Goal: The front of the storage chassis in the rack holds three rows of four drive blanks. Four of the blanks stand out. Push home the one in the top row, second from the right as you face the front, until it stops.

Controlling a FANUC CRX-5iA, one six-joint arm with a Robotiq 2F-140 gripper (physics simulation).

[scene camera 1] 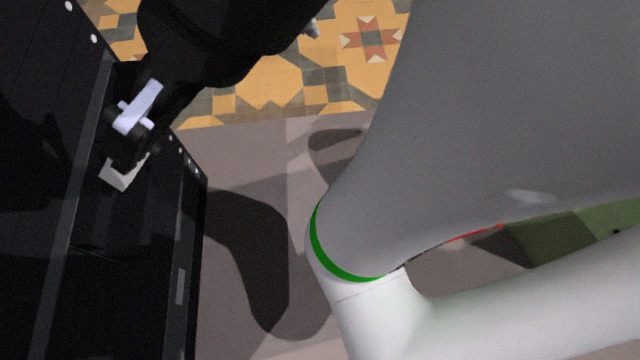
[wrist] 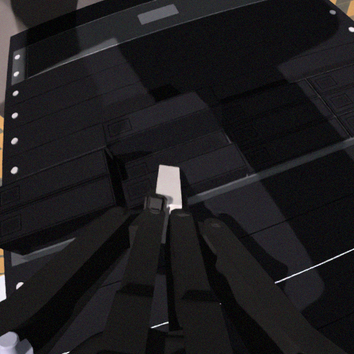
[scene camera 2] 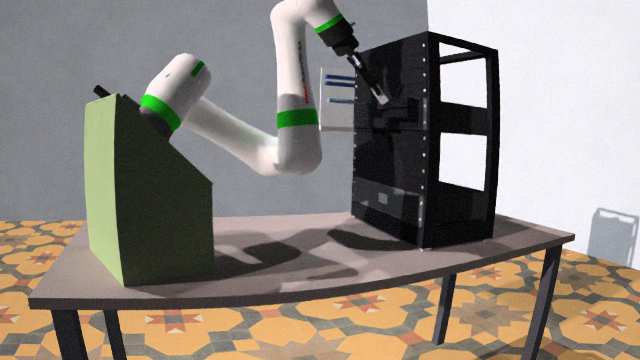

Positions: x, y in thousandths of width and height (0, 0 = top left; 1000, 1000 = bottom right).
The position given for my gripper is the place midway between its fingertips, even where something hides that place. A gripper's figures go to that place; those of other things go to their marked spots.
Scene:
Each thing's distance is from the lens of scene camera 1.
my gripper (scene camera 1: 180, 499): 0.41 m
rack (scene camera 1: 146, 738): 0.42 m

